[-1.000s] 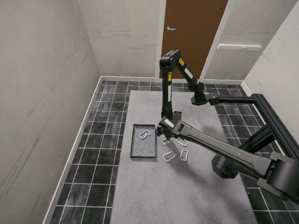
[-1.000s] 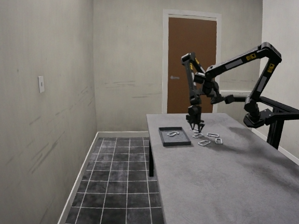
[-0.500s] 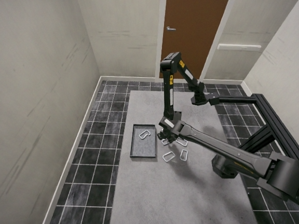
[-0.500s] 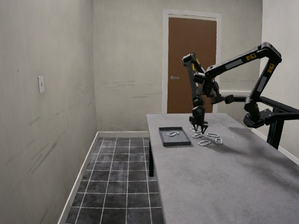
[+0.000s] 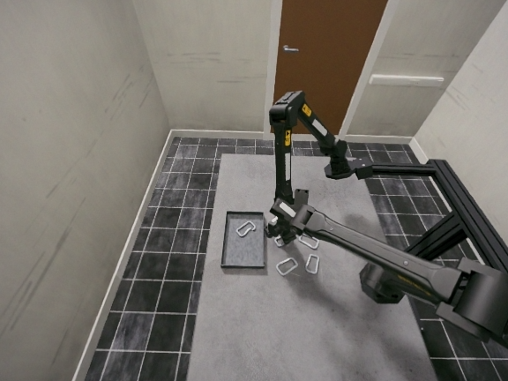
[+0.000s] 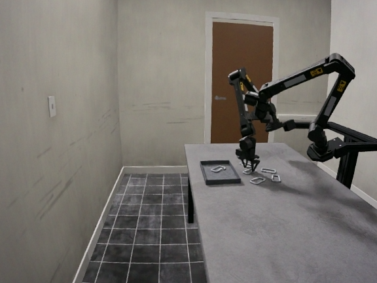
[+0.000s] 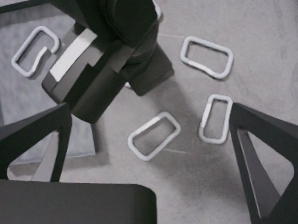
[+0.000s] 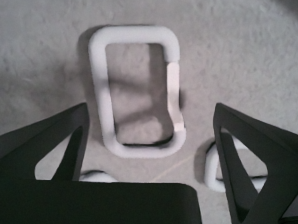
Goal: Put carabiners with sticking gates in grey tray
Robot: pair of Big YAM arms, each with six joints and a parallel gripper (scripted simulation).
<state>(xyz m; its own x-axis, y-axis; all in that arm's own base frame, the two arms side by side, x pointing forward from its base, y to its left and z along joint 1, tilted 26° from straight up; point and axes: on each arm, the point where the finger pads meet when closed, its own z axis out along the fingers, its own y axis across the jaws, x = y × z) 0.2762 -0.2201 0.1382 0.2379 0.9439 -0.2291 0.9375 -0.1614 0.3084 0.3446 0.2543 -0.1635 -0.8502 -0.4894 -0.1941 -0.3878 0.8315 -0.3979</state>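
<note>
Now: the grey tray 20 cm ahead of my right hand and 1 cm below it.
</note>
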